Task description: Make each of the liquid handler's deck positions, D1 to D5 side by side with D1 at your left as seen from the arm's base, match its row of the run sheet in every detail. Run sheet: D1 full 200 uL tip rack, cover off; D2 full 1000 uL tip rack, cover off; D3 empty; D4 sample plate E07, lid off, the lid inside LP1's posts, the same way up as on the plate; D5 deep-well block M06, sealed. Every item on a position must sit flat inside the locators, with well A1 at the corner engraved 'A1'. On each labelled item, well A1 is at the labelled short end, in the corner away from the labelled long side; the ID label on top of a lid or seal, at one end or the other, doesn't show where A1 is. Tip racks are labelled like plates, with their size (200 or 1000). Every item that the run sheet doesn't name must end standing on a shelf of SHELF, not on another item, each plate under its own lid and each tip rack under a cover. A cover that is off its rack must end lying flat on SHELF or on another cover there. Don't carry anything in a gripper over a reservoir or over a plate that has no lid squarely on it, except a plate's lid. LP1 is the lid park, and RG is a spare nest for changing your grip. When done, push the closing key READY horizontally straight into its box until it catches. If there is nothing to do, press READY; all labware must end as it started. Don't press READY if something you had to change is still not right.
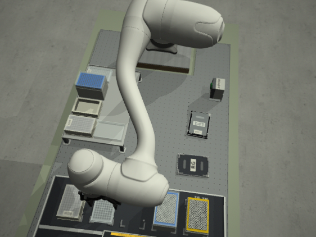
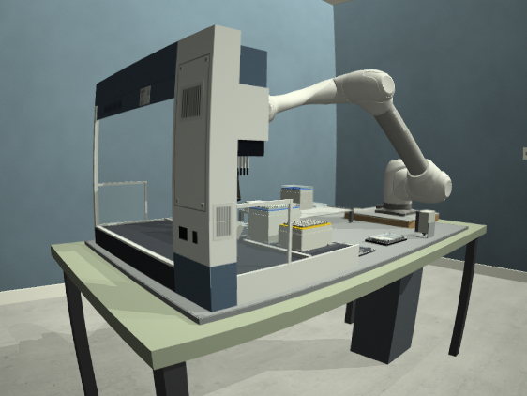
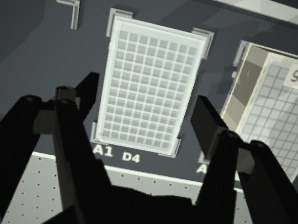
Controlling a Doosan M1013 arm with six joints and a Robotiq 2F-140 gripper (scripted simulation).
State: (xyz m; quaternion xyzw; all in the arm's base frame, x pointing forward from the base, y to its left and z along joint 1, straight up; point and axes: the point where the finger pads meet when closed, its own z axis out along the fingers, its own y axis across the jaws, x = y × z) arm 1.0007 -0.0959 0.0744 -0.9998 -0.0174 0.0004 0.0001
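Right now the clear sample plate is 40 mm below my hand. Also, from my hand: yellow-rimmed tip rack (20 mm behind, 370 mm to the left); then blue-rimmed tip rack (20 mm behind, 240 mm to the left, 20 mm above); then deep-well block M06 (10 mm ahead, 120 mm to the right, 20 mm below).
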